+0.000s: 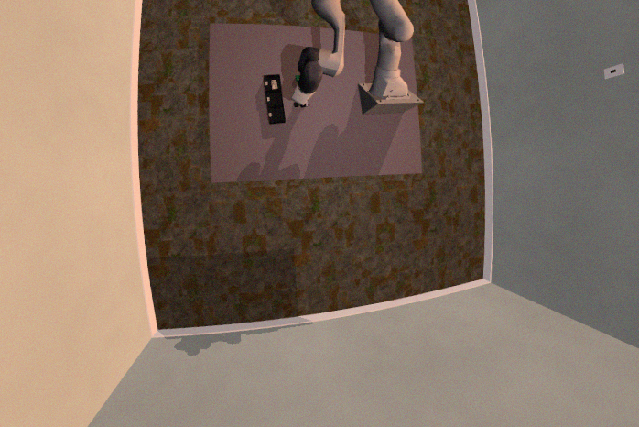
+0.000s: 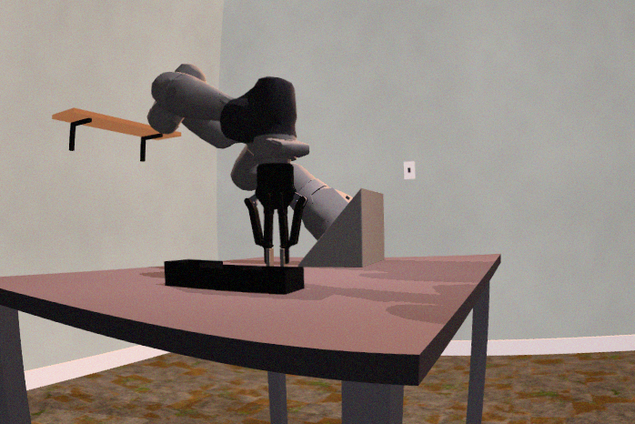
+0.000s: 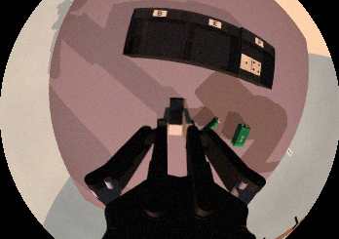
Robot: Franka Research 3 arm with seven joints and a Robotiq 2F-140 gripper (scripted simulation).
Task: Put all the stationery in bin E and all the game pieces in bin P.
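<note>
The black bin row lies 14 cm ahead of my hand, 2 cm to the right of it and 1 cm below it. From my hand the other things lie so: green cylinder: 7 cm to the right, 3 cm below; then flat green block: 1 cm ahead, 15 cm to the right, 3 cm below; then white spotted piece: 14 cm ahead, 10 cm to the right, 2 cm below.
</note>
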